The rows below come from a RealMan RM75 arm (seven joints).
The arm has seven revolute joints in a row. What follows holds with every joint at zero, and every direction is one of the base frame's. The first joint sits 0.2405 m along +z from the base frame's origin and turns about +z. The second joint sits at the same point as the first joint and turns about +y. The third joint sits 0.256 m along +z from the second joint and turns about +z. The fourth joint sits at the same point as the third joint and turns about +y. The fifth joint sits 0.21 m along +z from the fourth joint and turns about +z. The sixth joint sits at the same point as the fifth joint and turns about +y. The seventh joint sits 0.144 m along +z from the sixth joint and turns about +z. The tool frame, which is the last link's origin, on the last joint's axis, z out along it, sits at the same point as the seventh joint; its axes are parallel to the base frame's.
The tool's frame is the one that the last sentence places.
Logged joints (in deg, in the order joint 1, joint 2, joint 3, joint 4, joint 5, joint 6, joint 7), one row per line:
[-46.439, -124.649, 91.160, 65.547, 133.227, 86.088, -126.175]
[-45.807, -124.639, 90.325, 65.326, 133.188, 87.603, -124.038]
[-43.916, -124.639, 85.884, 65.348, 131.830, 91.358, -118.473]
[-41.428, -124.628, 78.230, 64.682, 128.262, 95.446, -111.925]
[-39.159, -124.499, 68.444, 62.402, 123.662, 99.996, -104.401]
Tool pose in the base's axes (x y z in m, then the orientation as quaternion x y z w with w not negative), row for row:
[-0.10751, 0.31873, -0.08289, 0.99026, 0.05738, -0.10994, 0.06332]
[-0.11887, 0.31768, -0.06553, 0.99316, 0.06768, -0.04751, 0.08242]
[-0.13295, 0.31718, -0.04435, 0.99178, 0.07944, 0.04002, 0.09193]
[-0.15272, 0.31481, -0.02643, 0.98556, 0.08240, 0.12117, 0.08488]
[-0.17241, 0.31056, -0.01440, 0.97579, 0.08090, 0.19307, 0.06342]
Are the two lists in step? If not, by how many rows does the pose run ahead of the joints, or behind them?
The pose runs 2 rows ahead of the joints: the pose in row i belongs to the joints in row i + 2.
